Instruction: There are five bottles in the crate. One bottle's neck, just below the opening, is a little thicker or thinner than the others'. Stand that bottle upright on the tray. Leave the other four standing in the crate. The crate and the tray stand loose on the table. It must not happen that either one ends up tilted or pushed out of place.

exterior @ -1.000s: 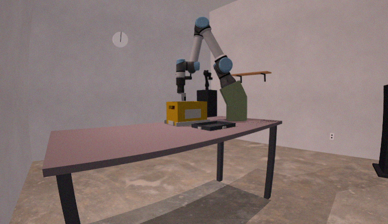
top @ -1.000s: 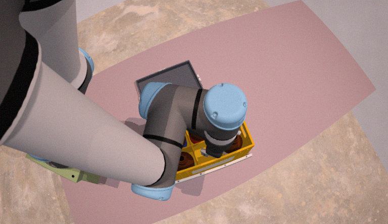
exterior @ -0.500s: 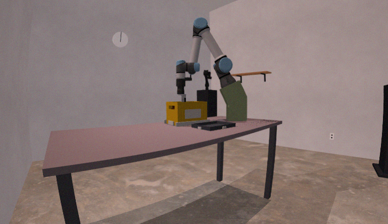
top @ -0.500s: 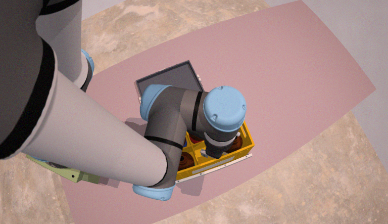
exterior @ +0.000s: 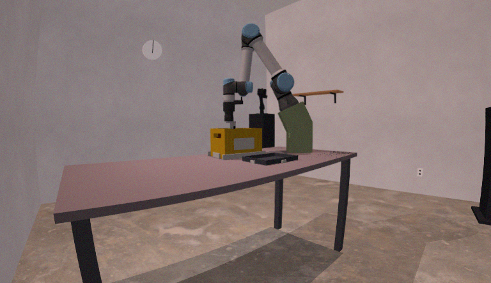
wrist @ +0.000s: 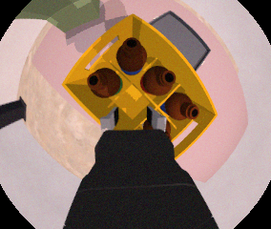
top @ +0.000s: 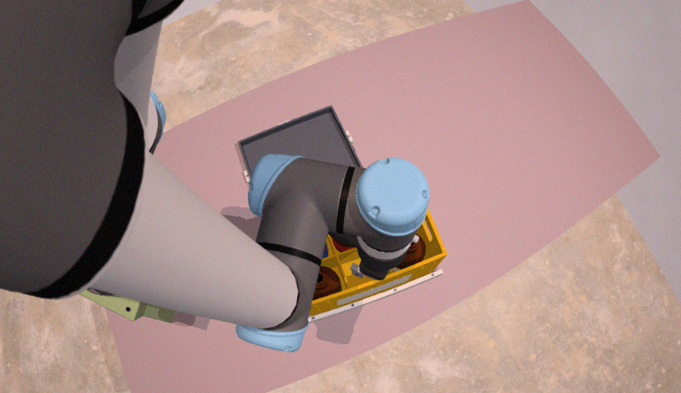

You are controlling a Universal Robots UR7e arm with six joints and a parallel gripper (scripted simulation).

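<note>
Now: the crate 90 mm below my hand, 40 mm to the left of it and 10 mm ahead of it. From my hand the other things lie so: glass bottle: 90 mm ahead, 80 mm below, 20 mm to the right; then dark tray: 320 mm to the left, 160 mm below, 20 mm ahead.
</note>
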